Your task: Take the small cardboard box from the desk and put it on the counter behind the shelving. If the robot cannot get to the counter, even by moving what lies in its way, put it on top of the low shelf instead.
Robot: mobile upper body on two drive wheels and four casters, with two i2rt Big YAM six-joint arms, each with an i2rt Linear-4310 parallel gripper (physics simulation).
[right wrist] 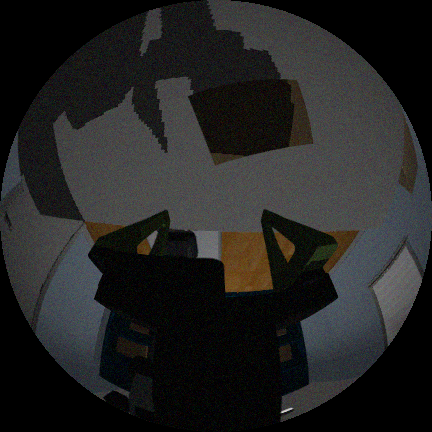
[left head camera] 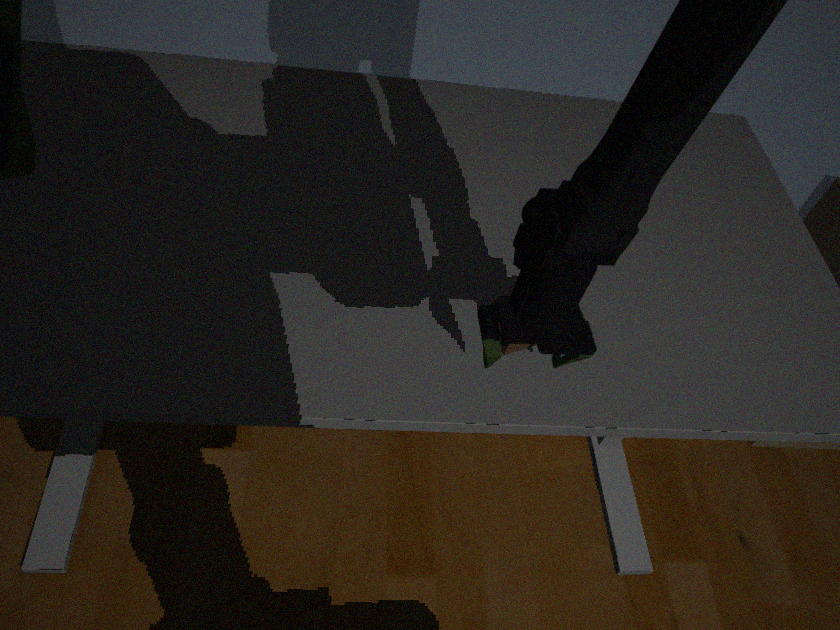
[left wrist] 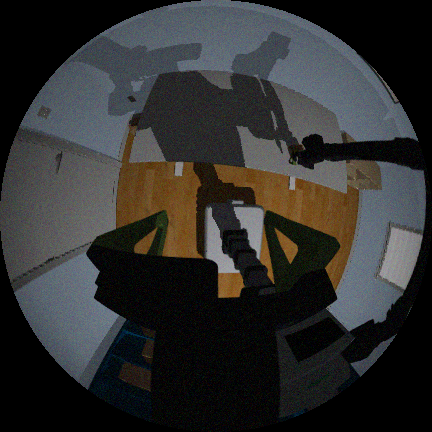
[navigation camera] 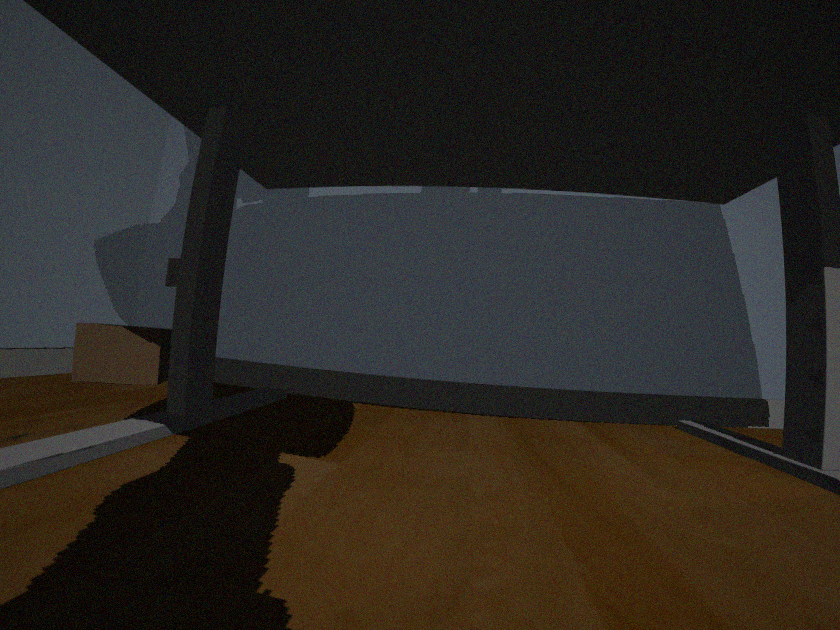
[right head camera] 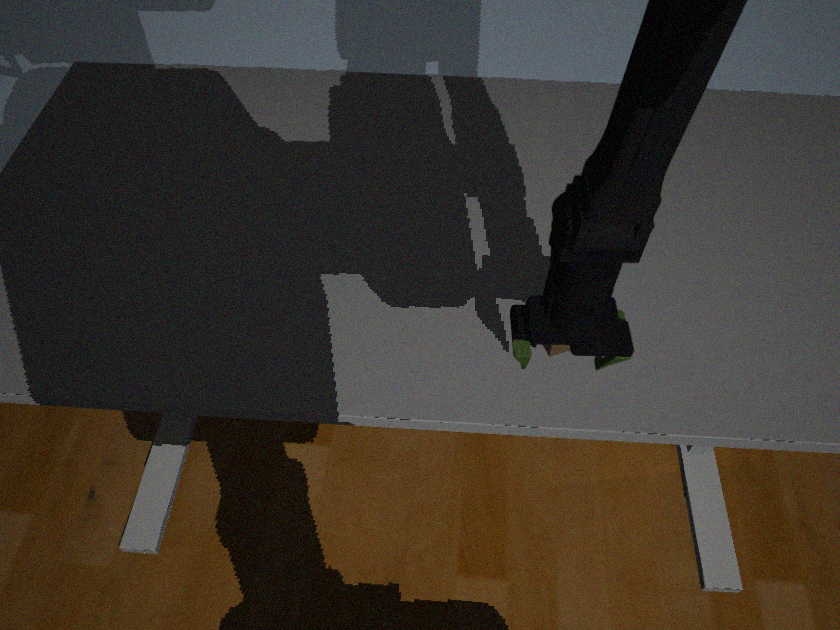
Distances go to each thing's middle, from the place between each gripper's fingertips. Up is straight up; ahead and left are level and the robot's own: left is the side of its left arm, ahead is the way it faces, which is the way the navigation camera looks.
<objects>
I see my left gripper 33 cm short of the small cardboard box (right wrist: 242,118), 48 cm to the left of it and 53 cm above it.
Right now the small cardboard box is 90 mm ahead of my right hand, 30 mm to the right of it and 20 mm below it.
</objects>
